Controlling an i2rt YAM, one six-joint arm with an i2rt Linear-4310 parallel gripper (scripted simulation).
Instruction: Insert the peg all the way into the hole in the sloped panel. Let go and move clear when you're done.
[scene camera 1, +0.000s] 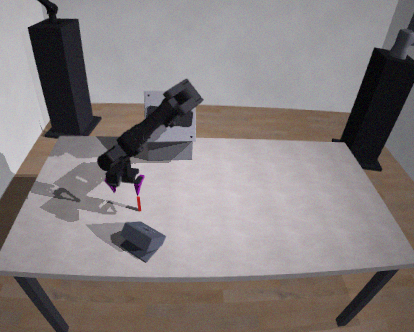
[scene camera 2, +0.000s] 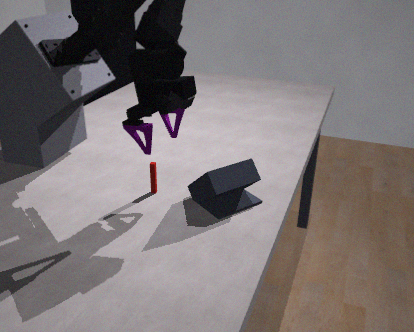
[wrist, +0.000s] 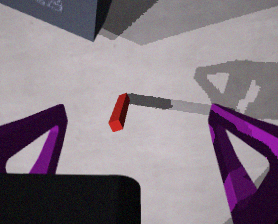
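You'd see the gripper (scene camera 2: 161, 145) there, and then the wrist view has the gripper (wrist: 137, 112) too.
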